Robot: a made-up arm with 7 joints.
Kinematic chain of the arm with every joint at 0, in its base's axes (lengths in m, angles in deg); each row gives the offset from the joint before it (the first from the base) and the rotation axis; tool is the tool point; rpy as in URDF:
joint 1: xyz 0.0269 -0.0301 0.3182 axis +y
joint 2: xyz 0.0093 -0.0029 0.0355 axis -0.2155 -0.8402 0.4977
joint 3: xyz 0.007 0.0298 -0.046 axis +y
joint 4: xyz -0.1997 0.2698 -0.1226 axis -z
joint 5: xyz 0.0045 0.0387 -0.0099 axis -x
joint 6: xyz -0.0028 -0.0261 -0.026 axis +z
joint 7: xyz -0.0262 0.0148 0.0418 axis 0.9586 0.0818 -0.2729
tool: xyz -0.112 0.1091 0.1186 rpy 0 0 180
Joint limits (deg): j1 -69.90..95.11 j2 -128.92..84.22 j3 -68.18..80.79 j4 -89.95..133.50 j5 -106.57..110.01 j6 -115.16..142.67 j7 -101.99..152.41
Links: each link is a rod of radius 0.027 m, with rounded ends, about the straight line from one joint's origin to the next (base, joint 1, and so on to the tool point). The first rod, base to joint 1, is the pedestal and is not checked.
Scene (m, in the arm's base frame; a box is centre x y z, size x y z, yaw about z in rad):
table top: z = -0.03
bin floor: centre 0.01 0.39 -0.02 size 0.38 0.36 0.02 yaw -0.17
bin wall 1: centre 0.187 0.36 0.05 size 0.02 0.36 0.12 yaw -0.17
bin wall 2: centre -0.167 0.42 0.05 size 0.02 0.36 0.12 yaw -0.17
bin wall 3: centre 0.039 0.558 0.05 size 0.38 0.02 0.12 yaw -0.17
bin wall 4: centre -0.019 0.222 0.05 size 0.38 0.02 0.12 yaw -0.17
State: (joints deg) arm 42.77 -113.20 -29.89 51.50 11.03 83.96 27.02
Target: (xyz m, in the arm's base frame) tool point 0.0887 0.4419 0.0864
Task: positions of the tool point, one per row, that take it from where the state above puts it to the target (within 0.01 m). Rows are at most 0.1 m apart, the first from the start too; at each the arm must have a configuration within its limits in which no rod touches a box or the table.
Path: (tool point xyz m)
1: 0.2810 0.3679 0.2495
2: 0.2191 0.4016 0.2286
3: 0.1535 0.4263 0.2221
4: 0.0887 0.4419 0.2300
5: 0.0938 0.4480 0.1562
6: 0.0887 0.4419 0.0864

